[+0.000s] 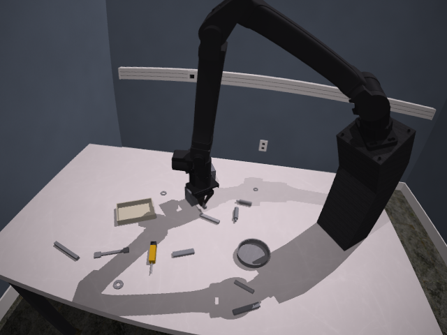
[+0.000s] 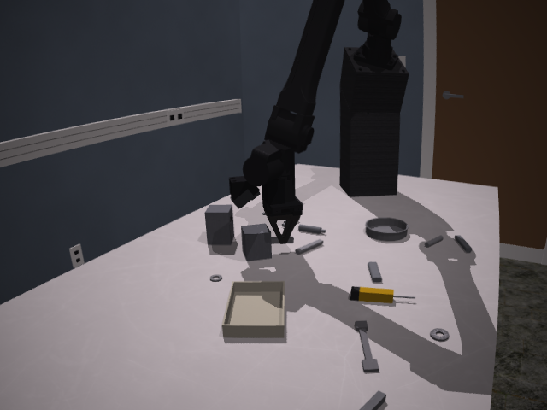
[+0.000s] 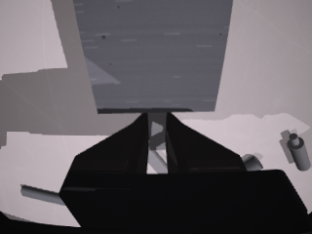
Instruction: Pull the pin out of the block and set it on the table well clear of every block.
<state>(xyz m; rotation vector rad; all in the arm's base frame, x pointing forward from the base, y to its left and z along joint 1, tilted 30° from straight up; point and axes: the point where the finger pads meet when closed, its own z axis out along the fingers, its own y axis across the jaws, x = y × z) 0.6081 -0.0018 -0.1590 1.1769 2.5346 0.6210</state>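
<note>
The grey pin is 10 mm to the right of my hand and 10 mm ahead of it. From my hand the other things lie so: taller grey block 150 mm to the right, 20 mm above, 10 mm ahead; beige tray 240 mm ahead, 90 mm to the left, 20 mm below; grey bar 50 mm to the left, 40 mm behind, 20 mm below.
</note>
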